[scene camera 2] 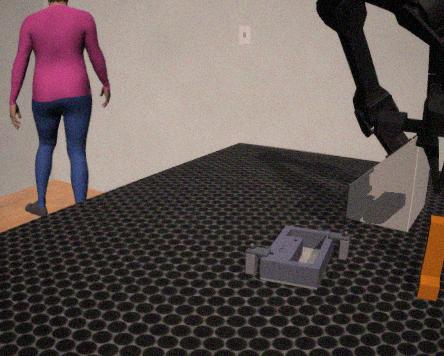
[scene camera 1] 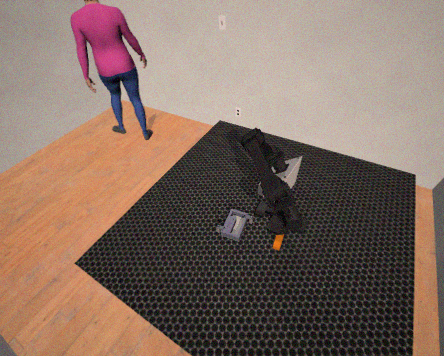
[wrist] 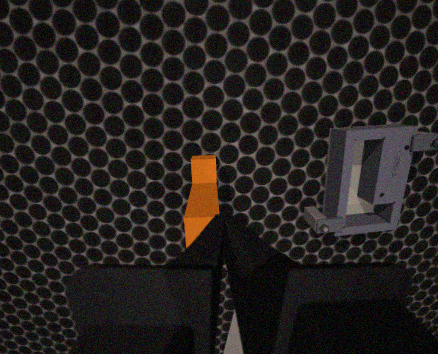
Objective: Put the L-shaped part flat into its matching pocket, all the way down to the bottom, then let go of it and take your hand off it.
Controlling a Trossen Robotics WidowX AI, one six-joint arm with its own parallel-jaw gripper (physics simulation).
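Where they show: gripper, between the fingertips: (scene camera 2: 437, 193) (wrist: 222, 221); arm's base, origin of its link: (scene camera 2: 399, 148) (scene camera 1: 282, 169).
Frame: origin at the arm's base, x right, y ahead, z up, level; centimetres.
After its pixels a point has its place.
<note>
The orange L-shaped part (scene camera 1: 278, 242) @[z -12.0, x -11.4, y 32.6 cm] (scene camera 2: 431, 260) @[z -9.5, x -10.8, y 32.1 cm] (wrist: 202, 197) @[z -7.7, x -11.2, y 32.1 cm] rests on the mat, outside the pocket. Its long arm runs along the mat, and its short arm appears raised at the end away from my gripper. The grey-blue block (scene camera 1: 231, 236) @[z -11.9, x 8.5, y 39.9 cm] (scene camera 2: 290, 272) @[z -12.2, x 9.0, y 39.9 cm] (wrist: 336, 180) @[z -11.9, x 5.6, y 33.1 cm] with the pocket lies to one side, on the right in the wrist view. Its pocket opens upward and shows a pale bottom. My gripper (wrist: 222, 221) @[z 1.7, x -9.8, y 34.7 cm] is shut and empty. In the wrist view its tips overlap the part's near end; whether they touch is unclear. In scene camera 1 the arm hides the fingertips.
Small grey clamps (scene camera 2: 252, 260) @[z -11.9, x 15.5, y 39.7 cm] (wrist: 325, 222) @[z -10.4, x 4.5, y 27.9 cm] stick out from the block's sides. A pale angular panel (scene camera 1: 295, 172) @[z -1.9, x -6.4, y -2.7 cm] (scene camera 2: 387, 192) @[z -7.1, x 0.4, y 10.1 cm] stands on the black perforated mat (scene camera 1: 150, 250) @[z -14.5, x 38.9, y 62.5 cm] near the arm. A person in a pink top (scene camera 1: 102, 40) (scene camera 2: 60, 55) stands on the wooden floor.
</note>
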